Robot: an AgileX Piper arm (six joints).
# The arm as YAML. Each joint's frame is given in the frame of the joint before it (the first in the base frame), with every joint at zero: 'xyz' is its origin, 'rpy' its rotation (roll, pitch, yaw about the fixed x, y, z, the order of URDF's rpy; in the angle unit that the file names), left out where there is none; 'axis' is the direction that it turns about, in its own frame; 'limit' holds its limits. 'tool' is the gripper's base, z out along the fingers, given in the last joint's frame.
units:
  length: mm
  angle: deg
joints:
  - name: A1
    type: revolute
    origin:
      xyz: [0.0, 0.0, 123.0]
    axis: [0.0, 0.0, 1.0]
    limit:
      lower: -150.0
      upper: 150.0
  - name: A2
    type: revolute
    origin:
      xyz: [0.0, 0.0, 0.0]
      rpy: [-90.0, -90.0, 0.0]
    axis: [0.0, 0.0, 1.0]
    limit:
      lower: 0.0
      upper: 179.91
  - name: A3
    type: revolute
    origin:
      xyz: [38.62, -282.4, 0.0]
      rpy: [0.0, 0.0, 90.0]
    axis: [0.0, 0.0, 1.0]
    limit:
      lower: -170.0
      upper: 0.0
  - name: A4
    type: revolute
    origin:
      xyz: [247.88, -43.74, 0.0]
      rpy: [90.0, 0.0, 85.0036]
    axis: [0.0, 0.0, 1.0]
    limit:
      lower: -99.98
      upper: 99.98
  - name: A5
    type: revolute
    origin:
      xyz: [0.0, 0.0, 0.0]
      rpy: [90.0, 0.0, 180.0]
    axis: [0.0, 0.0, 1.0]
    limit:
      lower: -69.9
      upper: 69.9
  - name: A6
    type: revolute
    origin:
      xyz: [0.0, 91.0, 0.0]
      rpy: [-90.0, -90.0, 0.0]
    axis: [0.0, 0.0, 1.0]
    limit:
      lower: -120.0
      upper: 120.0
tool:
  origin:
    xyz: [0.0, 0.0, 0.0]
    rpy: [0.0, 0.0, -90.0]
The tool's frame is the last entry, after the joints.
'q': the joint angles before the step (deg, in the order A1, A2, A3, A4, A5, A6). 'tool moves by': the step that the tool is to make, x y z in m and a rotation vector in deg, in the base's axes. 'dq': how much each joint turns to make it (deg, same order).
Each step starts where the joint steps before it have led.
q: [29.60 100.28 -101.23 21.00 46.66 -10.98]
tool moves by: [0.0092 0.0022 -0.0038 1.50 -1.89 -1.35]
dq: [-0.22 1.15 0.02 0.48 -3.73 -0.29]
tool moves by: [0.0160 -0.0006 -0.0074 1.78 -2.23 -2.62]
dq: [-0.88 1.93 -0.13 0.44 -4.94 -0.10]
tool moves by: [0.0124 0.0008 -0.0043 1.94 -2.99 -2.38]
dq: [-0.36 1.48 -0.02 0.21 -5.41 0.00]
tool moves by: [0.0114 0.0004 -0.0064 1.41 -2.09 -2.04]
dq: [-0.37 1.56 0.01 0.24 -4.40 0.01]
